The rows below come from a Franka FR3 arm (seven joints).
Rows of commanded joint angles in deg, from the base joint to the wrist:
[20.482, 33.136, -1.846, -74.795, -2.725, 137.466, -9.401]
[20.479, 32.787, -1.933, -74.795, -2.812, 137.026, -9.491]
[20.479, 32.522, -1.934, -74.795, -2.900, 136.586, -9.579]
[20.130, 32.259, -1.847, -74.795, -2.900, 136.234, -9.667]
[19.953, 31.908, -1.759, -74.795, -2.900, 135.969, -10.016]
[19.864, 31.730, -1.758, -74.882, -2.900, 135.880, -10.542]
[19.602, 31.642, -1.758, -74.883, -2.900, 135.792, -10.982]
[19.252, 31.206, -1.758, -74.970, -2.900, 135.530, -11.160]
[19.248, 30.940, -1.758, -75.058, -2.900, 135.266, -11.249]
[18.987, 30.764, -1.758, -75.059, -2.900, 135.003, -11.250]
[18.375, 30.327, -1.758, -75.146, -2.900, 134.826, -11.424]
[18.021, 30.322, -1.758, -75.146, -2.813, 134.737, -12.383]
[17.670, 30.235, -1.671, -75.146, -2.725, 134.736, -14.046]
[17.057, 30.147, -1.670, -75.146, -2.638, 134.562, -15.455]
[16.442, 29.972, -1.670, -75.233, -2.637, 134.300, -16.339]
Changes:
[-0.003, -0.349, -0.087, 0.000, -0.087, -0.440, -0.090]
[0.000, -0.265, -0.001, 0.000, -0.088, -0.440, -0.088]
[-0.349, -0.263, 0.087, 0.000, 0.000, -0.352, -0.088]
[-0.177, -0.351, 0.088, 0.000, 0.000, -0.265, -0.349]
[-0.089, -0.178, 0.001, -0.087, 0.000, -0.089, -0.526]
[-0.262, -0.088, 0.000, -0.001, 0.000, -0.088, -0.440]
[-0.350, -0.436, 0.000, -0.087, 0.000, -0.262, -0.178]
[-0.004, -0.266, 0.000, -0.088, 0.000, -0.264, -0.089]
[-0.261, -0.176, 0.000, -0.001, 0.000, -0.263, -0.001]
[-0.612, -0.437, 0.000, -0.087, 0.000, -0.177, -0.174]
[-0.354, -0.005, 0.000, 0.000, 0.087, -0.089, -0.959]
[-0.351, -0.087, 0.087, 0.000, 0.088, -0.001, -1.663]
[-0.613, -0.088, 0.001, 0.000, 0.087, -0.174, -1.409]
[-0.615, -0.175, 0.000, -0.087, 0.001, -0.262, -0.884]

